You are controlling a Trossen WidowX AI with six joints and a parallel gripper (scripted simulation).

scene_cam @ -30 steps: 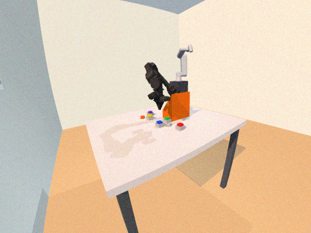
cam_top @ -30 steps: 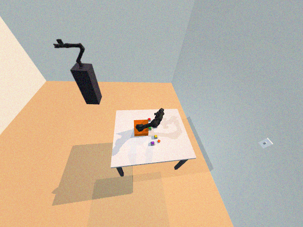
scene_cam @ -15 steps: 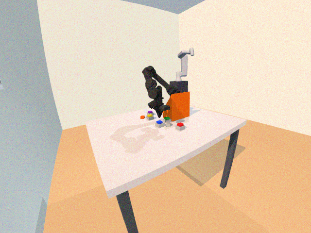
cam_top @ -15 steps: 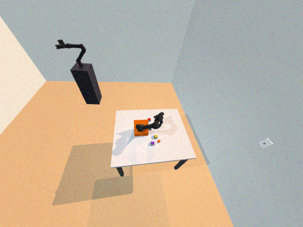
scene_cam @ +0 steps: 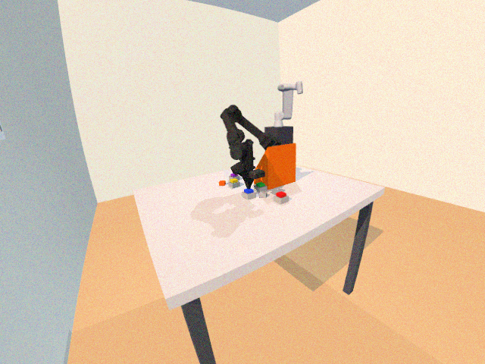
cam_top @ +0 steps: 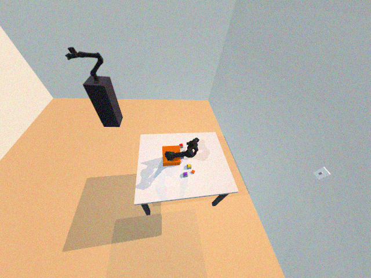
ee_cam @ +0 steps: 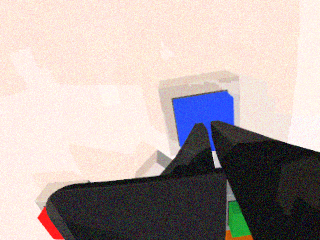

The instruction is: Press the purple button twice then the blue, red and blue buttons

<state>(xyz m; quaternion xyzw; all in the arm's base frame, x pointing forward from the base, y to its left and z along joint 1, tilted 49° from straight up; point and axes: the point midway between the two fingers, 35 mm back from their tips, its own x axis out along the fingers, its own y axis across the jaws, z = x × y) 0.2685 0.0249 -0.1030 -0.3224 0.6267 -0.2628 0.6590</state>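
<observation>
My gripper tip is 10 mm above the blue button. The rest, counted from my gripper tip: red button: 130 mm to the left, 90 mm behind, 10 mm below; then yellow button: 180 mm to the right, 20 mm behind, 10 mm below; then green button: 90 mm behind, 40 mm to the right, 10 mm below.
</observation>
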